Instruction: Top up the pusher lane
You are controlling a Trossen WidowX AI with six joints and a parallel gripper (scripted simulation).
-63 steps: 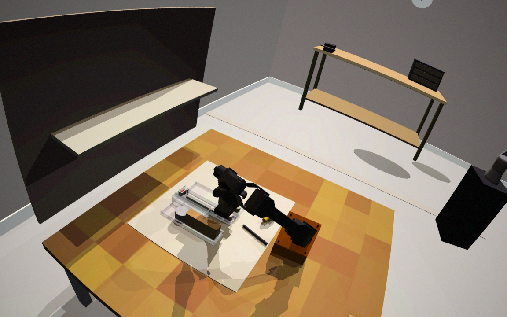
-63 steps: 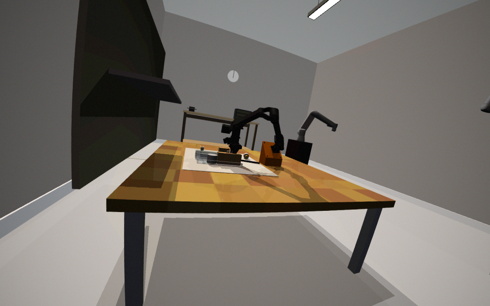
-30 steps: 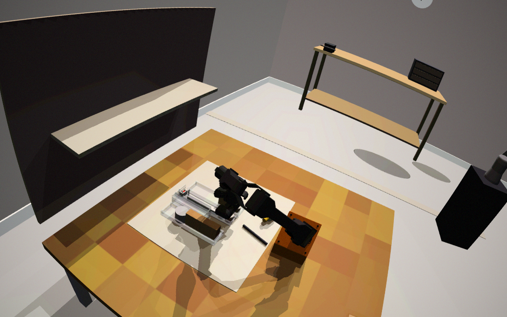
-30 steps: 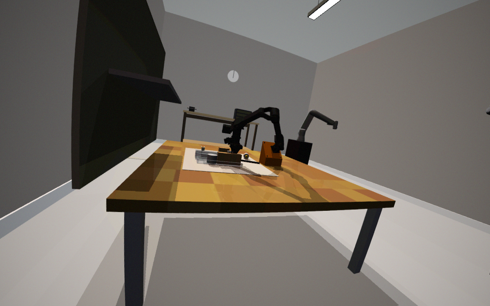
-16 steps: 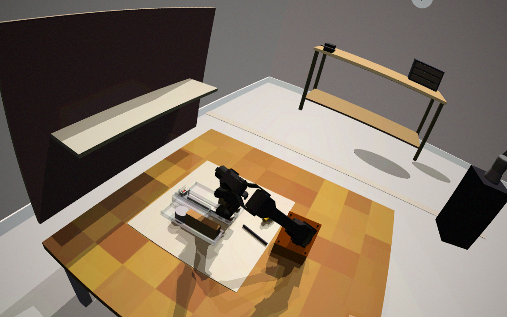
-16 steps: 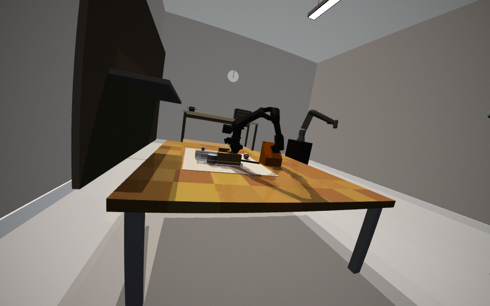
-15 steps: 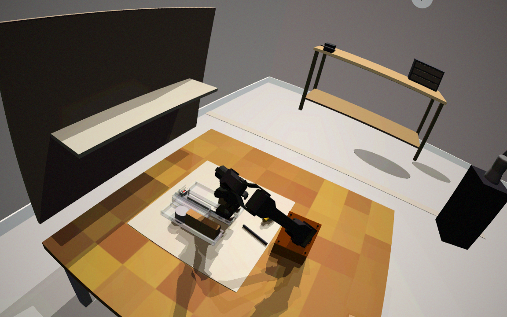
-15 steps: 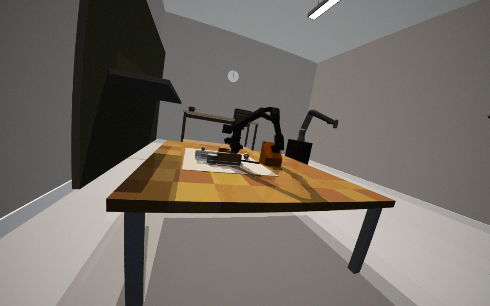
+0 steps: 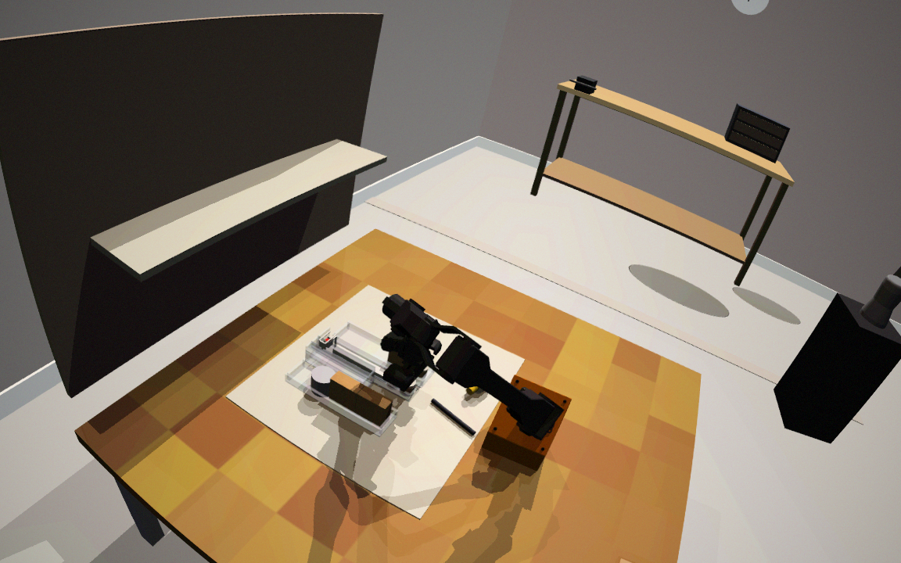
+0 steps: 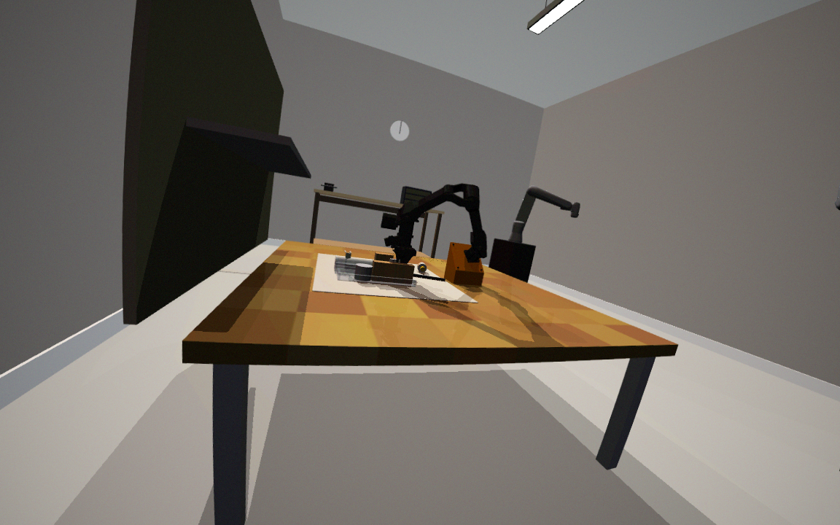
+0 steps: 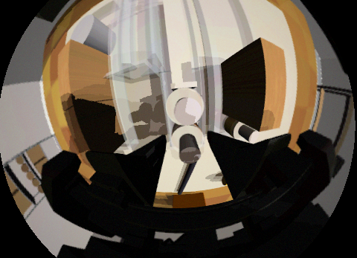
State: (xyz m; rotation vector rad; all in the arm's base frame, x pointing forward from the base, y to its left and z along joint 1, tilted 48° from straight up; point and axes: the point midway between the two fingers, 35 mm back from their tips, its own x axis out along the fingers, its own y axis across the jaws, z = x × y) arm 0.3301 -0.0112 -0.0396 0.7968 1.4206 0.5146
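Right now my gripper tip is 130 mm past the black rod, 20 mm to the right of it and 20 mm above it. From my gripper tip the other things lie so: clear lane rack: 150 mm ahead, 10 mm below; then grey cylinder: 180 mm ahead, 100 mm to the left.
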